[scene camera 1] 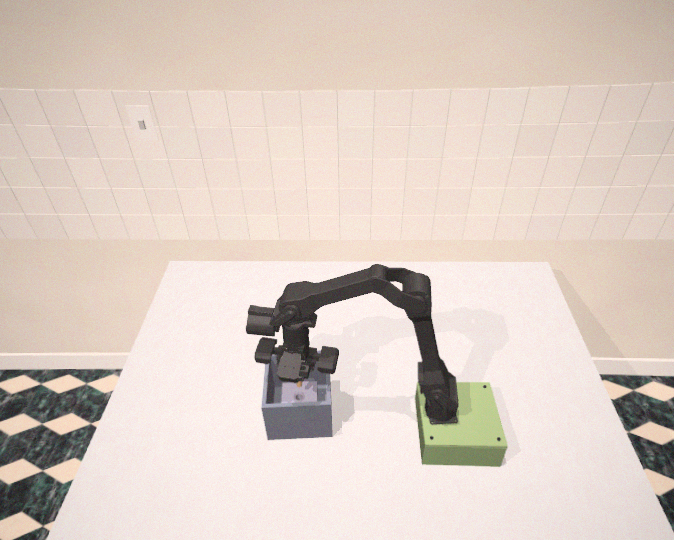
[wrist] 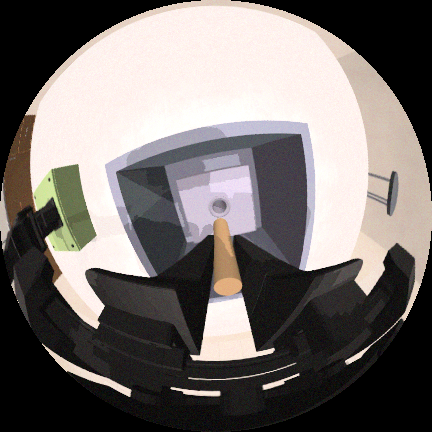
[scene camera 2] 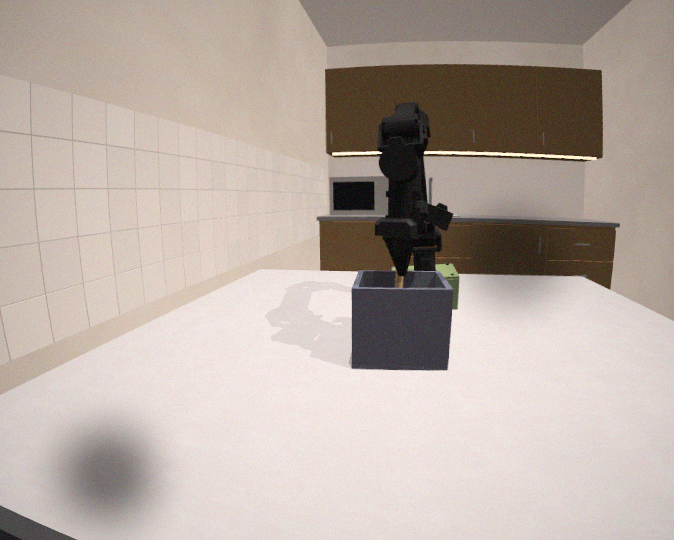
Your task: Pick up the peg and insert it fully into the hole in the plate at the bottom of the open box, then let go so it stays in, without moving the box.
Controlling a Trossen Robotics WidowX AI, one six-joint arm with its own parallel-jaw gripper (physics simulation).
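Frame: origin at the arm's base, x back, y right, z up, level; millimetres.
Where they show: gripper, between the fingertips: point(wrist: 223, 240) point(scene camera 2: 402, 275); arm's base, origin of its link: point(scene camera 1: 441, 412) point(wrist: 53, 214).
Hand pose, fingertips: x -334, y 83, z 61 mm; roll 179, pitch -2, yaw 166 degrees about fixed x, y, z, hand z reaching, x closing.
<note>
Things, the pixels of their top centre, and the offset from my fingertips. Level surfaces: height alone.
- peg, centre of its top: point(wrist: 230, 288) point(scene camera 2: 399, 253) point(scene camera 1: 297, 364) dx +1, dy +5, dz +39 mm
- open blue-grey box, centre of its top: point(wrist: 227, 238) point(scene camera 2: 400, 278) point(scene camera 1: 296, 377) dx -4, dy +3, dz -5 mm
- pale plate, centre of its top: point(wrist: 219, 207) point(scene camera 1: 299, 396) dx -4, dy +3, dz -82 mm
- white table, height of its surface: dz -143 mm
The peg point(scene camera 1: 299, 384) point(scene camera 2: 399, 280) point(wrist: 226, 255) is an orange-tan cylinder. My gripper point(scene camera 2: 400, 273) point(wrist: 223, 240) is shut on it, with the fingertips around the box's rim height. The peg's lower end is inside the mouth of the open blue-grey box point(scene camera 1: 298, 420) point(scene camera 2: 400, 329) point(wrist: 311, 200). The pale plate point(scene camera 1: 285, 393) point(wrist: 242, 212) lies at the bottom of the box. Its round hole point(scene camera 1: 299, 396) point(wrist: 219, 206) shows just beyond the peg's lower end in the wrist view, and the peg is above the plate, out of the hole. In scene camera 1 the gripper's body hides the fingertips.
The arm's base stands on a green block point(scene camera 1: 478, 413) point(scene camera 2: 452, 286) point(wrist: 75, 210) to the right of the box in scene camera 1. The box walls rise around the peg's lower part. The box stands on the white table point(scene camera 1: 196, 450) point(scene camera 2: 225, 450). A round stool point(wrist: 393, 193) stands off the table.
</note>
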